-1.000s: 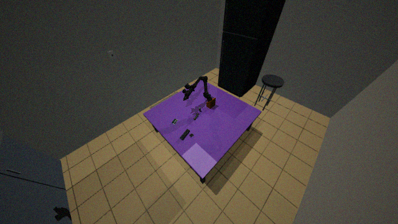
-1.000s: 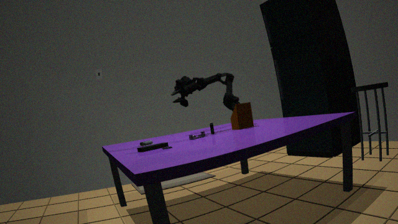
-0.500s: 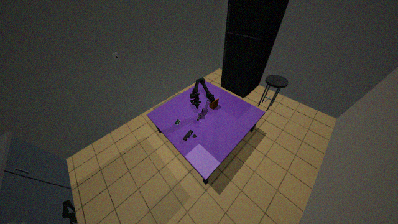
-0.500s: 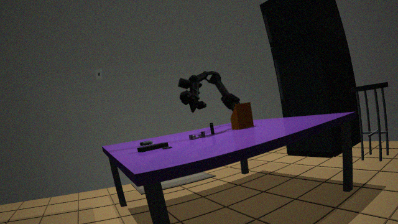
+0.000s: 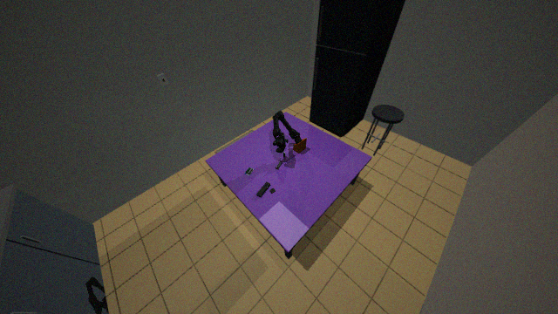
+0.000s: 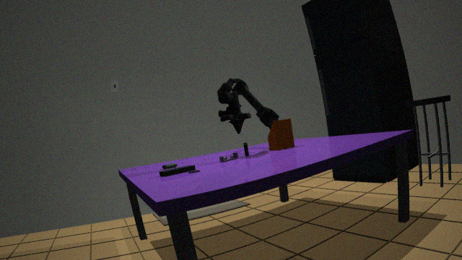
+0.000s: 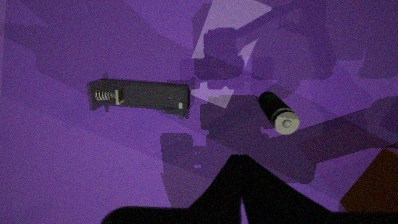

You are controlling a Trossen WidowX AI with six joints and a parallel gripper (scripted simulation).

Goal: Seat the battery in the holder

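Now: gripper tip 4 cm past the battery, 2 cm to the left of it and 9 cm above it. The rest, counted from my gripper tip: dark remote-like bar: 38 cm ahead, 17 cm to the left, 11 cm below.
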